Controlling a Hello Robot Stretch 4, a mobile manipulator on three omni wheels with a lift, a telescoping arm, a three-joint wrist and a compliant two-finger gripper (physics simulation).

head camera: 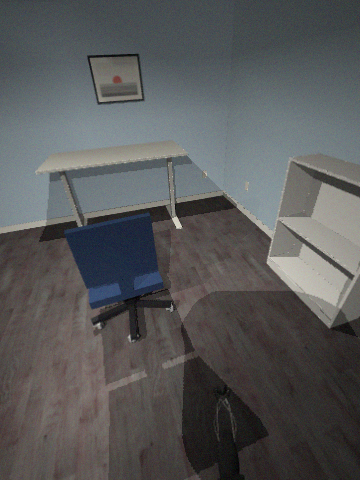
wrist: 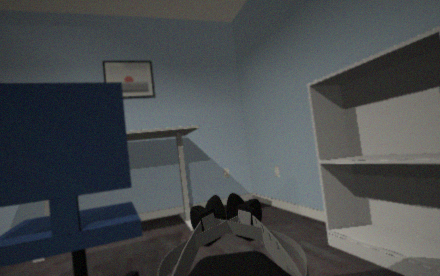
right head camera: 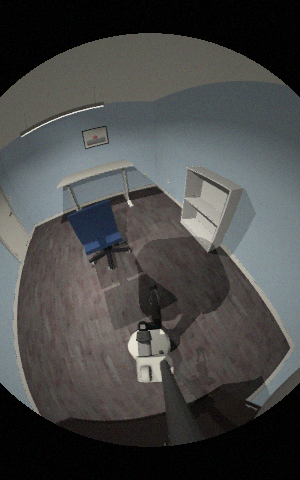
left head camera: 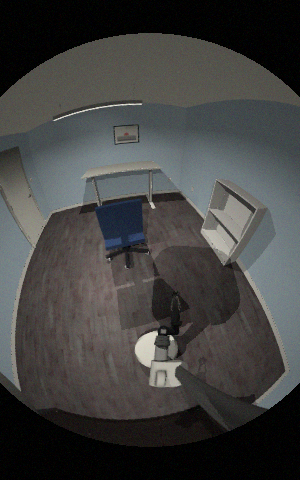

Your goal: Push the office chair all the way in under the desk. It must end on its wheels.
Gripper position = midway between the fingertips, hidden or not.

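Through the wrist view I see my gripper (wrist: 225, 209), along with an office chair (wrist: 70, 138) and a framed picture (wrist: 136, 77). The head camera gives me the office chair (head camera: 117, 260) again and the framed picture (head camera: 117, 78) too, and it also shows a white desk (head camera: 57, 162) and a white shelf unit (head camera: 314, 184). In the right head camera view there are the chair (right head camera: 94, 225) and the desk (right head camera: 122, 163). The left head camera view likewise shows me the chair (left head camera: 120, 222), with the desk (left head camera: 149, 164) in it as well.
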